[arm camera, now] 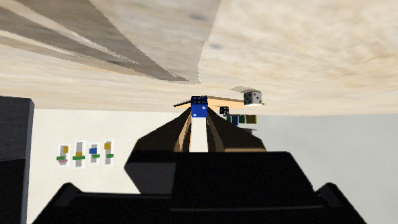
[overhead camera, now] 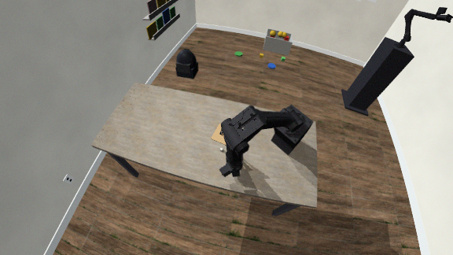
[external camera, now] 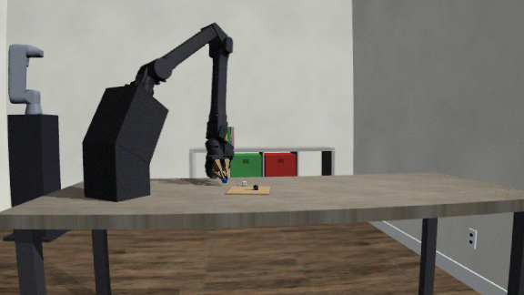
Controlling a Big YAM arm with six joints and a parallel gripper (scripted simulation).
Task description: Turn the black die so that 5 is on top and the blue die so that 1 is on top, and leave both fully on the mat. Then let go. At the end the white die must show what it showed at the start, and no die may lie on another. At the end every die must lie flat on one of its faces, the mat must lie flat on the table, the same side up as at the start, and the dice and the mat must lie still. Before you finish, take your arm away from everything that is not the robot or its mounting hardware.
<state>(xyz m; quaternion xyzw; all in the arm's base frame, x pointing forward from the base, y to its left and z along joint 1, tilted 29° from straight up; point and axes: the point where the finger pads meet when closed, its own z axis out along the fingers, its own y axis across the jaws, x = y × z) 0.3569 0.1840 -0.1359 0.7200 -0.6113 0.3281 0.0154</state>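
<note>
My hand is 1 cm above the blue die. Also, from my hand: black die 11 cm ahead, 12 cm to the right, 2 cm below; then white die 7 cm ahead, 2 cm below; then tan mat 9 cm ahead, 12 cm to the right, 3 cm below.
</note>
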